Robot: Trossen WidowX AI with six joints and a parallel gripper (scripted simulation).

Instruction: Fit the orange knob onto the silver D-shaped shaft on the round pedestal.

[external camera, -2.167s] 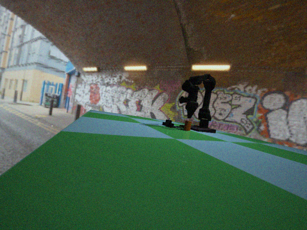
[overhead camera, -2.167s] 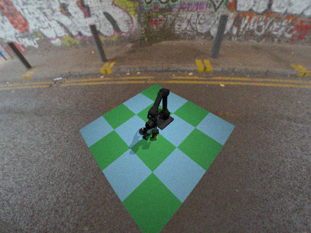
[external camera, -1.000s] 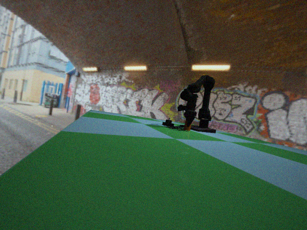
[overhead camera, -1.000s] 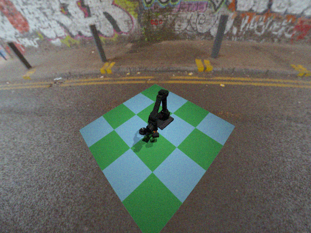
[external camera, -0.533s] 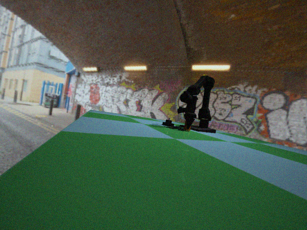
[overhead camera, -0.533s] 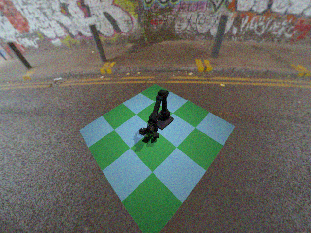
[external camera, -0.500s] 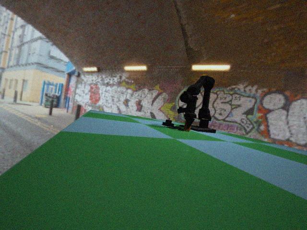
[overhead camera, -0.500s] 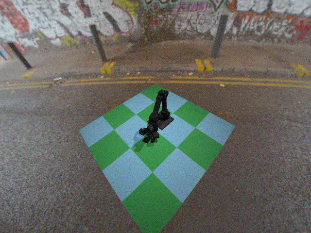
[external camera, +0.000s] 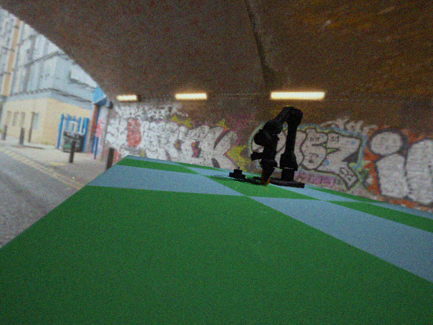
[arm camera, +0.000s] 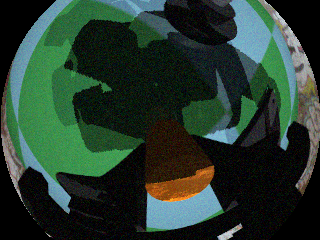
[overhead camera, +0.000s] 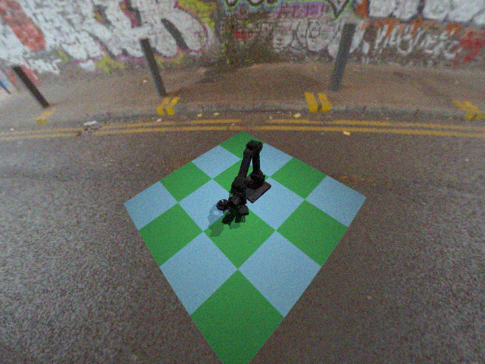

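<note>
Now: gripper tip 9 cm short of the dark round pedestal, 12 cm to the left of it and 2 cm below it. From my gripper tip the other things lie so: orange knob 3 cm above.
</note>
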